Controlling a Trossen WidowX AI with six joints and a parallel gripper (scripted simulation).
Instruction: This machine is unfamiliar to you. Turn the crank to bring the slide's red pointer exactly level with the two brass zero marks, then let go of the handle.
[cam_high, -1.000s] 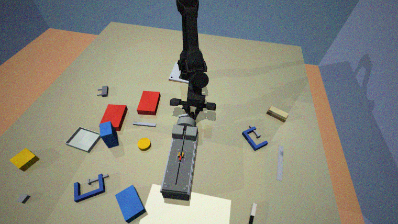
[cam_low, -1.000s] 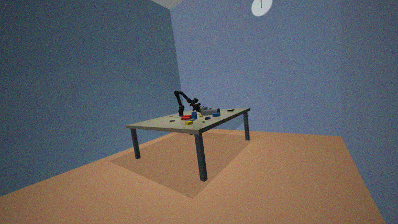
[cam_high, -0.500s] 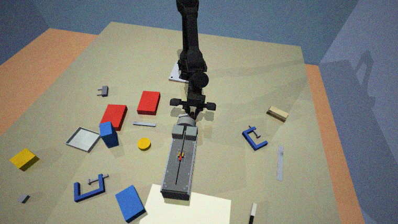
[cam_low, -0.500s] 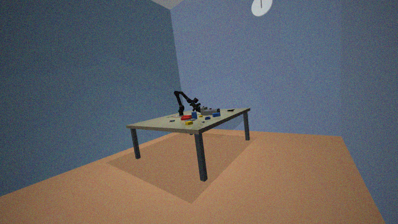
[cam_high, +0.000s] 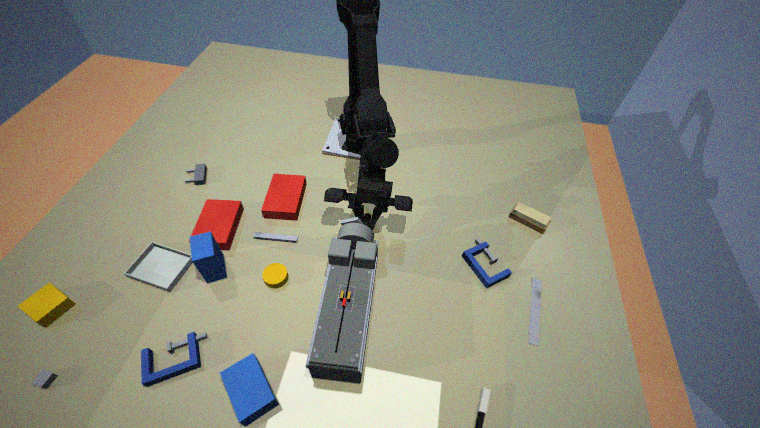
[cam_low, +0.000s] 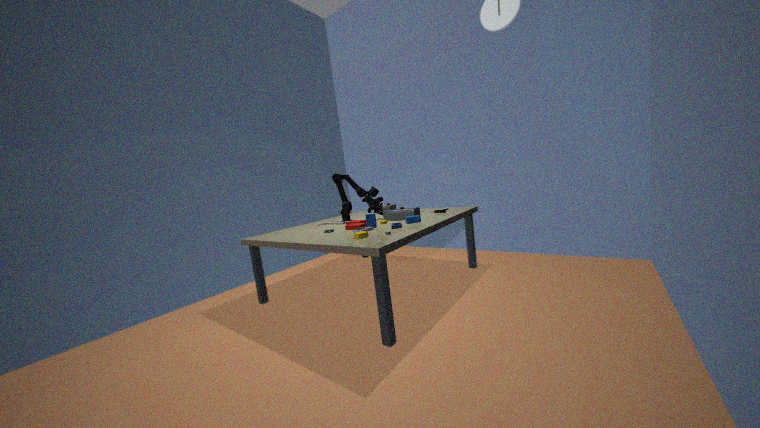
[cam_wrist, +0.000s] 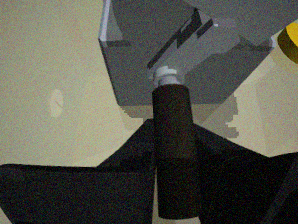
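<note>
Right now my gripper tip is 30 mm below the dark crank handle and 20 mm past it. Also, from my gripper tip: tan block 350 mm to the left, 200 mm behind, 20 mm below; then red pointer 180 mm ahead, 50 mm above, 20 mm to the left; then grey strip 380 mm to the left, 40 mm below, 30 mm ahead.
</note>
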